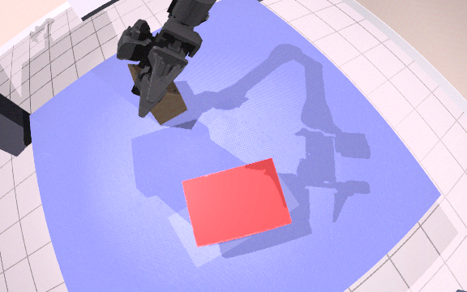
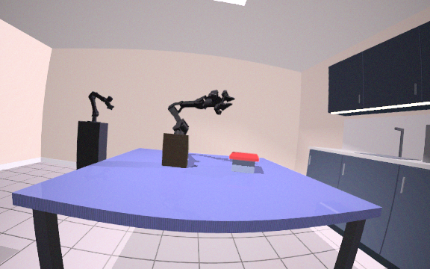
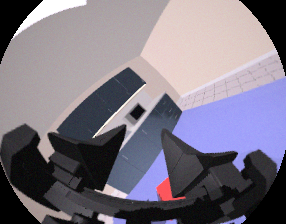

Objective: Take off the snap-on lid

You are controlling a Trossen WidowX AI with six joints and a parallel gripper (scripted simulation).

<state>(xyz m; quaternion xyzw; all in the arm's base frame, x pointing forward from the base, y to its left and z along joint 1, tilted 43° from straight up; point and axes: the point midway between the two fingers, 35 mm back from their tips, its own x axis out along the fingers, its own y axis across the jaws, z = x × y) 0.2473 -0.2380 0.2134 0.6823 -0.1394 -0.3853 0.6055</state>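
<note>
My gripper tip is now 35 cm above the red lid, 13 cm short of it and 3 cm to the right of it. The rest, counted from my gripper tip: storage box 39 cm below, 13 cm ahead, 3 cm to the left.
</note>
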